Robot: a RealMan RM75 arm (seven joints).
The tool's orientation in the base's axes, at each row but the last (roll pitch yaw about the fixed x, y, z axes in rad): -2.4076 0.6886 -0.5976; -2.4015 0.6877 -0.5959; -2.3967 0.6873 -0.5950; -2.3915 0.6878 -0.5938; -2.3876 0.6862 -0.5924; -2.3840 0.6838 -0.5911; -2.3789 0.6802 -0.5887; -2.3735 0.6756 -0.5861; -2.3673 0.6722 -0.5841; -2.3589 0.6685 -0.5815; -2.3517 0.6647 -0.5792
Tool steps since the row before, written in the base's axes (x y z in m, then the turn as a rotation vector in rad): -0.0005 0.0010 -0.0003 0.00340 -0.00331 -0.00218; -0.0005 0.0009 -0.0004 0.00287 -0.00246 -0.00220; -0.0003 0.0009 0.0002 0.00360 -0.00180 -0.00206; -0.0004 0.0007 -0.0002 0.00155 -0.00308 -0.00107; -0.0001 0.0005 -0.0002 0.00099 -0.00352 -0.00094; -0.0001 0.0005 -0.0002 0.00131 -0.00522 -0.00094; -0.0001 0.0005 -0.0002 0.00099 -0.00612 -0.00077; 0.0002 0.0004 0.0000 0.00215 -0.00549 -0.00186; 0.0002 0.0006 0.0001 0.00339 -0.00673 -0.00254; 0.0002 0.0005 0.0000 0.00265 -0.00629 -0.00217; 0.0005 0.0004 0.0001 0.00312 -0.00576 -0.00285
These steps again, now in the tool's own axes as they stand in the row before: -0.0006 0.0002 0.0010 0.00499 -0.00025 -0.00151; -0.0005 0.0003 0.0010 0.00430 -0.00015 -0.00079; -0.0007 -0.0002 0.0006 0.00439 -0.00102 -0.00033; -0.0004 0.0002 0.0007 0.00300 0.00049 -0.00194; -0.0002 0.0000 0.0005 0.00275 0.00101 -0.00238; -0.0002 0.0000 0.0005 0.00369 0.00138 -0.00378; -0.0002 0.0000 0.0005 0.00377 0.00186 -0.00462; 0.0000 -0.0003 0.0003 0.00493 0.00135 -0.00348; -0.0002 -0.0004 0.0004 0.00670 0.00122 -0.00411; -0.0001 -0.0003 0.0004 0.00579 0.00142 -0.00396; 0.0001 -0.0006 0.0003 0.00629 0.00126 -0.00313
